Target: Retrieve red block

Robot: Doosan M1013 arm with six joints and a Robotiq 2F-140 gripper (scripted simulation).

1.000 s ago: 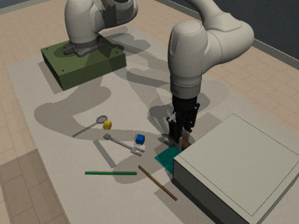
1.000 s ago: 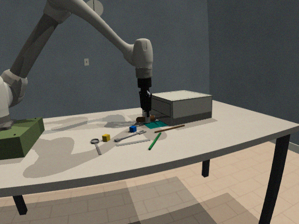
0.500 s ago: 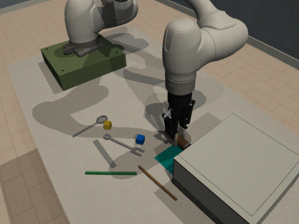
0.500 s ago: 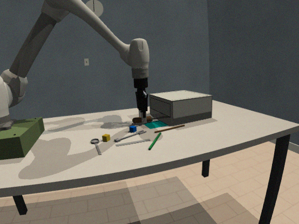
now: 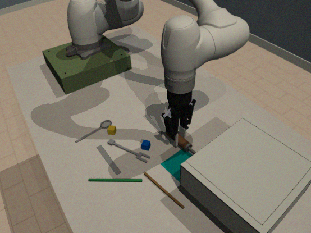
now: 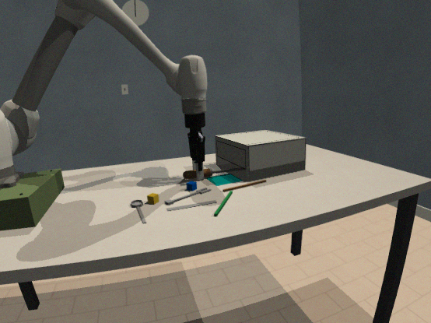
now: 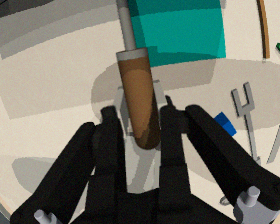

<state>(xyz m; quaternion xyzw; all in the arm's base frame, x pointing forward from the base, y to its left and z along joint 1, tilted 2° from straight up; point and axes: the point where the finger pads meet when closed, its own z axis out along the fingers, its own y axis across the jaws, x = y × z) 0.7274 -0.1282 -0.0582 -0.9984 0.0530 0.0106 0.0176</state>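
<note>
Now: the blue cube 7 cm behind my hand, 9 cm to the right of it and 3 cm below it. The rest, counted from my hand: grey forked tool: 11 cm behind, 15 cm to the right, 3 cm below; then teal square: 8 cm ahead, 6 cm to the right, 4 cm below; then brown stick: 9 cm ahead, 18 cm to the right, 3 cm below.
</note>
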